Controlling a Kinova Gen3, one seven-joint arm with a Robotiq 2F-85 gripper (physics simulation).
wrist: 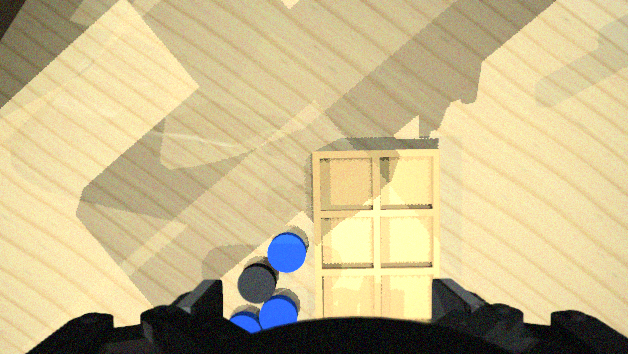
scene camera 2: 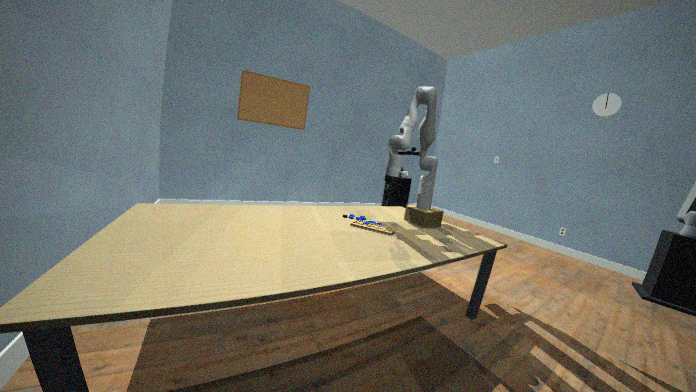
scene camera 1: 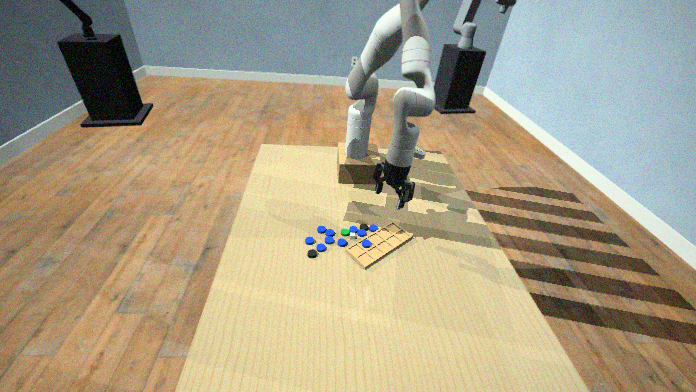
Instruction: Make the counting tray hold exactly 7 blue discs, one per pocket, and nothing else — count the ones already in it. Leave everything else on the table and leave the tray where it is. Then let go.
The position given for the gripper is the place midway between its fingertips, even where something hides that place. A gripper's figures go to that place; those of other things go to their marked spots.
Scene:
The gripper [wrist: 327, 302] is 17 cm from the lens. A wooden counting tray [wrist: 376, 212] is 29 cm from the lens. A blue disc [wrist: 279, 309] is 31 cm from the lens. A blue disc [wrist: 286, 253] is 30 cm from the lens.

